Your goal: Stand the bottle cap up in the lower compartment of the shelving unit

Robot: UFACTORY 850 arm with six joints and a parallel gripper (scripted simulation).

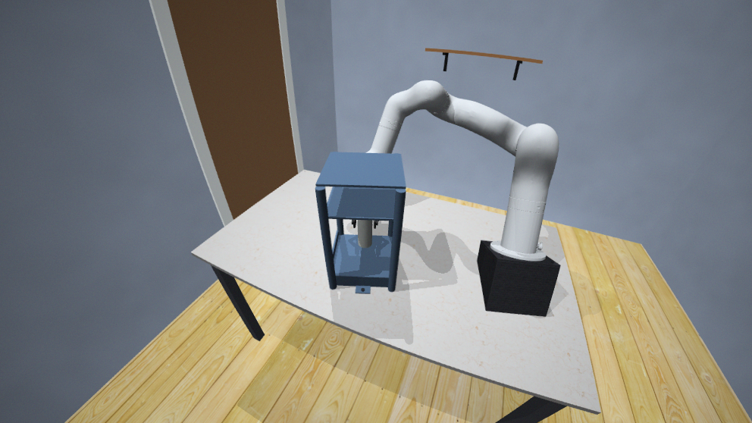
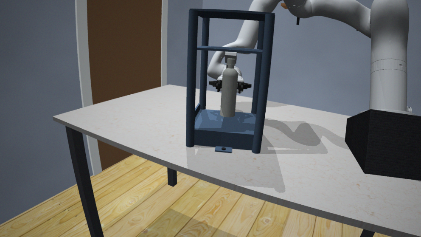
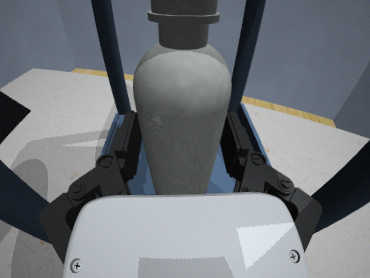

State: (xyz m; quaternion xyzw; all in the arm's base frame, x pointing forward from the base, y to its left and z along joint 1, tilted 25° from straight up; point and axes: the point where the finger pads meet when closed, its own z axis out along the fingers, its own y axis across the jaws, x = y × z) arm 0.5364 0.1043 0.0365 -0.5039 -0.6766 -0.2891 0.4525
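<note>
Right now my hand is 5 cm to the right of the shelving unit, 4 cm below it and 2 cm past it.
</note>
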